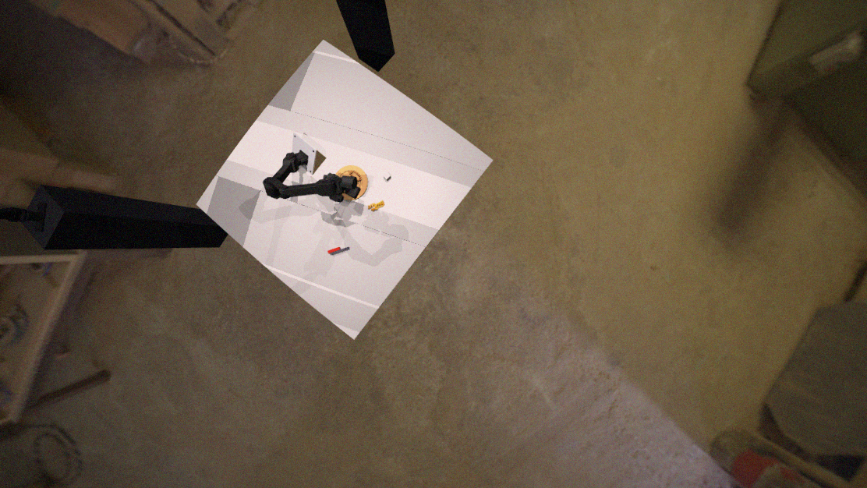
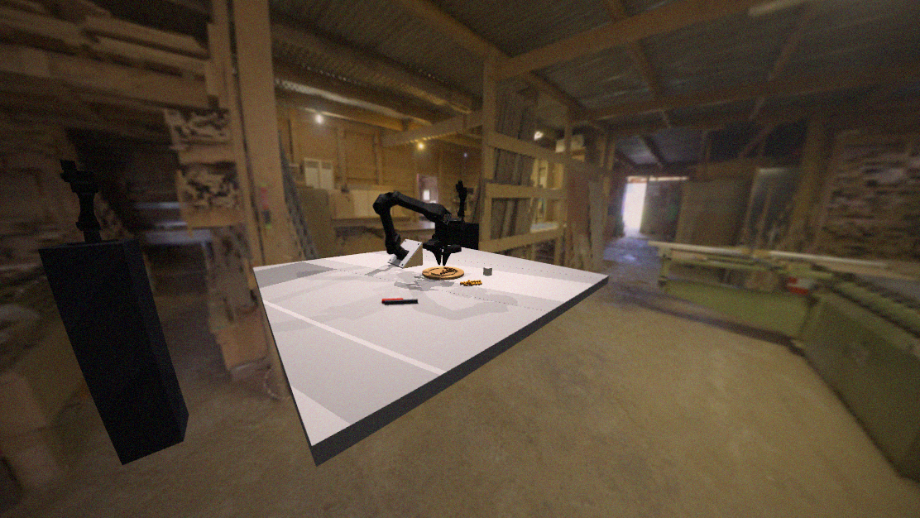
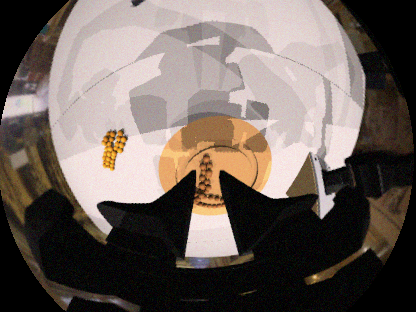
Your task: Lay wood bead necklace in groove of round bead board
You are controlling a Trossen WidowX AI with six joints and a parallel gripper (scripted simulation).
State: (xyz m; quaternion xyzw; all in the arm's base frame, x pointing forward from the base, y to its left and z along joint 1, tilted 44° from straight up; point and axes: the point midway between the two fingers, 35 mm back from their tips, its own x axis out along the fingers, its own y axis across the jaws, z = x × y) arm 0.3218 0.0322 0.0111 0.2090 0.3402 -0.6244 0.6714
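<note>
Right now my gripper tip is 12 cm short of the small grey cube, 19 cm to the right of it and 4 cm above it. Round my gripper tip: black marker (15 cm ahead, 31 cm to the right, 5 cm below).
</note>
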